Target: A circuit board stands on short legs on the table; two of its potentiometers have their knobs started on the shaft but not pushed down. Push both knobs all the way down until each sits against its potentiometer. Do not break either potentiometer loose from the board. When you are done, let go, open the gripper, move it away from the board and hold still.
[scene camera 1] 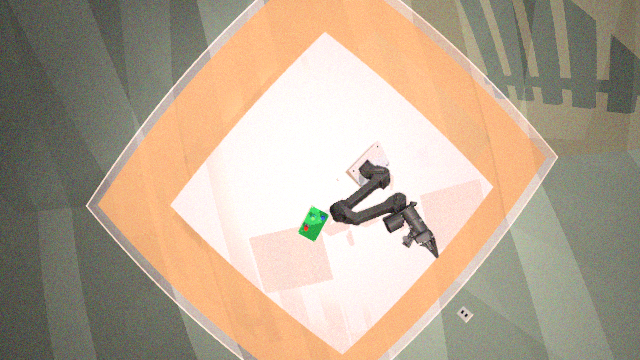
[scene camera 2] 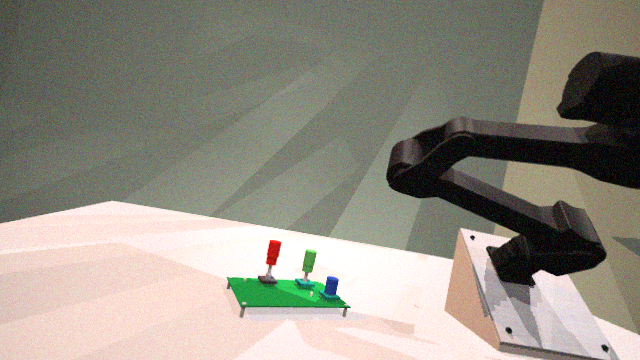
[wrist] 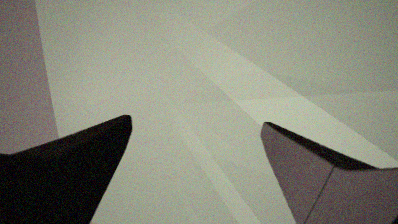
Path:
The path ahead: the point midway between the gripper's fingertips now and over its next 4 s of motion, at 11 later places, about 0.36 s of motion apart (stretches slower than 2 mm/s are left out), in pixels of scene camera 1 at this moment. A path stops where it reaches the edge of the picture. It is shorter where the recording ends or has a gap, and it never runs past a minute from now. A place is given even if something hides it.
My gripper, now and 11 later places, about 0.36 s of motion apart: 437,257; 447,252; 459,246; 467,241; 471,238; 471,237; 466,239; 456,242; 443,246; 426,250; 409,256; 387,260

